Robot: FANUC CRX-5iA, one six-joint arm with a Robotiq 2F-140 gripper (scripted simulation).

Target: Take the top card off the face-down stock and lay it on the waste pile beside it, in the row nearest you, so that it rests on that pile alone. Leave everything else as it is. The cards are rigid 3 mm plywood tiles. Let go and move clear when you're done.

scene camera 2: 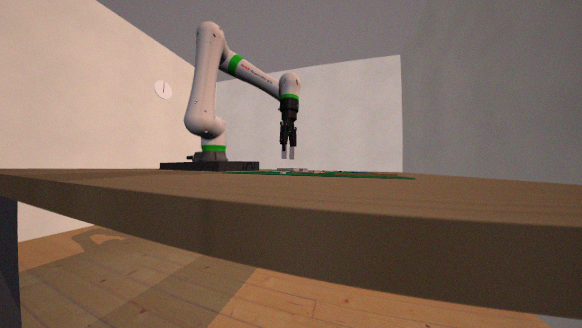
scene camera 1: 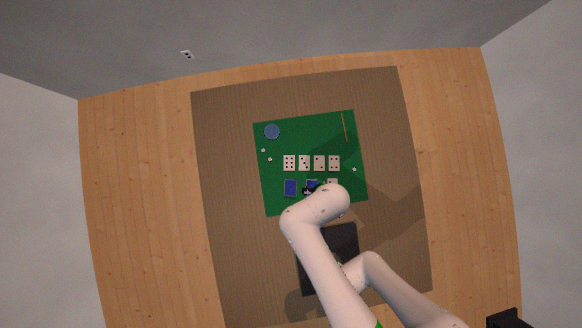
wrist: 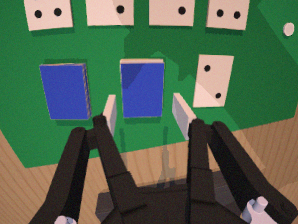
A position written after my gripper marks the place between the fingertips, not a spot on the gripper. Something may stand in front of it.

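Note:
With my gripper (wrist: 144, 103) in sight, I also see a green mat (scene camera 1: 319, 134). The wrist view shows me the mat (wrist: 254, 97) too.

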